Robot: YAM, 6 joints.
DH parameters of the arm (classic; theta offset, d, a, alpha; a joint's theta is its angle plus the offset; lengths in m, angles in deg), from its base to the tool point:
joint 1: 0 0.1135 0.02 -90
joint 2: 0 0 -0.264 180
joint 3: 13.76 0 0.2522 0
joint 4: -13.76 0 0.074 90
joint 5: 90 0 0 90
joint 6: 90 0.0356 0 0
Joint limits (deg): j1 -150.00..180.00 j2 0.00..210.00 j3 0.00..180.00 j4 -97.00..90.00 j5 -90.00..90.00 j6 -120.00..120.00
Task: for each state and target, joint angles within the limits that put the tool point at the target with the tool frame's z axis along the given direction. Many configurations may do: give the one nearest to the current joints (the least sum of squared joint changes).
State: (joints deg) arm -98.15 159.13 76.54 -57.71 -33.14 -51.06
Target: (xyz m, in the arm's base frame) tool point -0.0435 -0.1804 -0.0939 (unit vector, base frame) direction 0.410 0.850 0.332
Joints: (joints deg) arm -105.42 178.26 75.48 -96.90 -9.74 -51.06
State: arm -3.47 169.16 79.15 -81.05 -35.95 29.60
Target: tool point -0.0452 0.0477 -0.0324 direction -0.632 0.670 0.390
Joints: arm -46.41 200.19 29.18 -31.94 -0.24 29.60
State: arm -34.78 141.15 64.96 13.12 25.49 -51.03
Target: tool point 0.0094 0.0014 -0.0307 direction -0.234 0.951 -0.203
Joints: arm -61.35 164.89 20.11 -23.11 -14.51 -51.03
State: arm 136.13 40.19 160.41 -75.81 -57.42 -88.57
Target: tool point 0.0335 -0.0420 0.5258 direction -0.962 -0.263 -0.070
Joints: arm 154.28 40.50 109.49 -74.30 -40.89 -88.57
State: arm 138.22 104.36 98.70 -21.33 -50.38 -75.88
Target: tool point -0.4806 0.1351 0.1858 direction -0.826 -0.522 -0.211
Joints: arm 161.19 126.88 87.94 19.96 -49.53 -75.88
